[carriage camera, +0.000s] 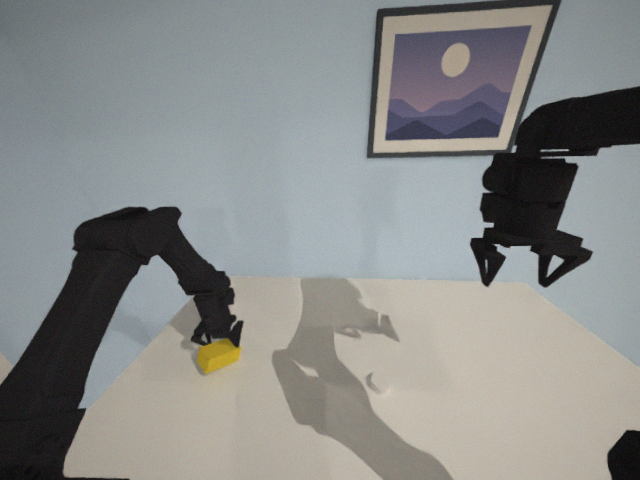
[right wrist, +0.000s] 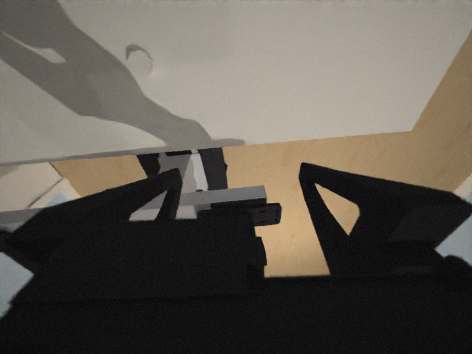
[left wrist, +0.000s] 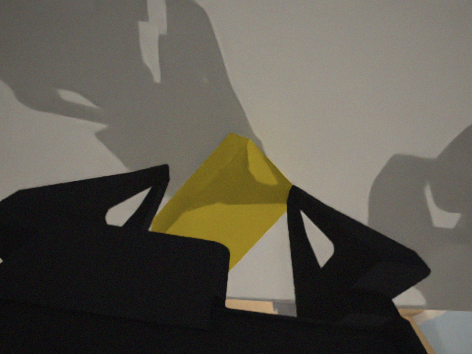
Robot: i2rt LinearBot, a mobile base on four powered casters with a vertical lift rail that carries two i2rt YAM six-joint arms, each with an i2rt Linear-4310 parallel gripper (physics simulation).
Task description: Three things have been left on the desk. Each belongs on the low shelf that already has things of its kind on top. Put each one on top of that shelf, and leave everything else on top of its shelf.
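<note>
A yellow block lies on the desk at the left of the carriage view. My left gripper is open, low over the block, with its fingers on either side of it; in the left wrist view the right fingertip overlaps the block's edge. A small white round thing lies near the desk's middle. My right gripper is open and empty, high above the desk's right side. The low shelves do not show in these views.
A framed mountain picture hangs on the blue wall behind the desk. Arm shadows fall across the desk. In the right wrist view the wooden floor shows past the desk's edge, with the robot's grey and black base parts.
</note>
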